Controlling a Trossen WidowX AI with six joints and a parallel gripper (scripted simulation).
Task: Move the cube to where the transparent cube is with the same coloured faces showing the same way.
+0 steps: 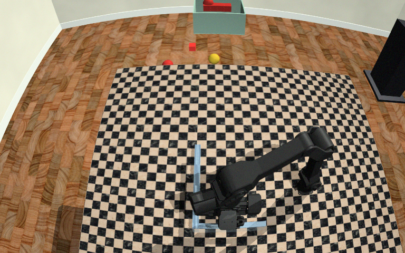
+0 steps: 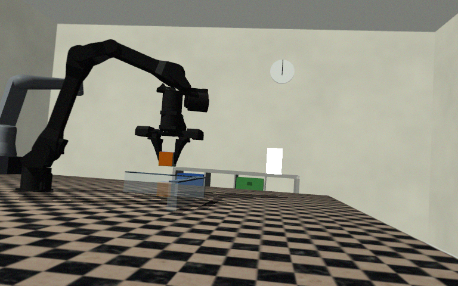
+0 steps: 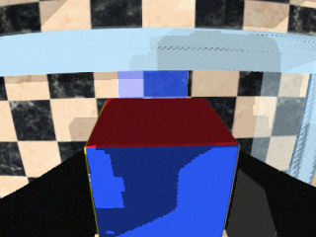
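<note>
Right now my hand is 11 cm above the transparent cube.
</note>
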